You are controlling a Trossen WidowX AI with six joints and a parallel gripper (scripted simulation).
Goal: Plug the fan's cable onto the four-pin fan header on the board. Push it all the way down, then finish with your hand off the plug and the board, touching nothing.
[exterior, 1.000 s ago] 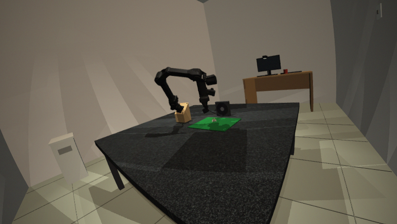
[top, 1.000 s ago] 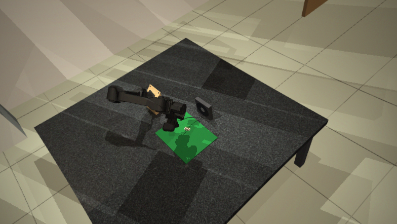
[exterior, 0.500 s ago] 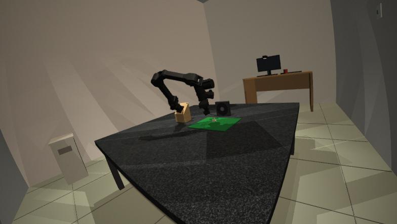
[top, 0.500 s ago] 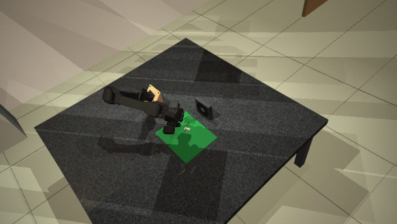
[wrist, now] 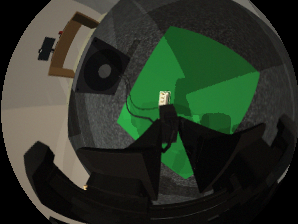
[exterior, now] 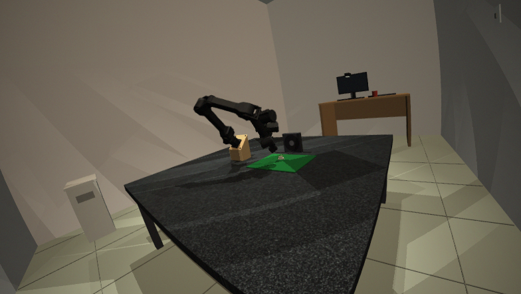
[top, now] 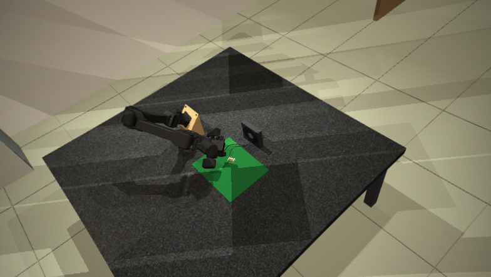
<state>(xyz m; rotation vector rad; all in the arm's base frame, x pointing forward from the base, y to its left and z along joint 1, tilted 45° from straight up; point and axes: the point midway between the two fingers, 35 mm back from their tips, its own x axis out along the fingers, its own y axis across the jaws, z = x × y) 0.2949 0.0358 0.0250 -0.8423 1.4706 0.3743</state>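
My gripper tip is now 40 mm short of the green board, 10 mm to the right of it and 100 mm above it. Round my gripper tip: dark fan plug: 10 mm behind, 10 mm below; black fan: 20 mm behind, 190 mm to the left, 20 mm below.
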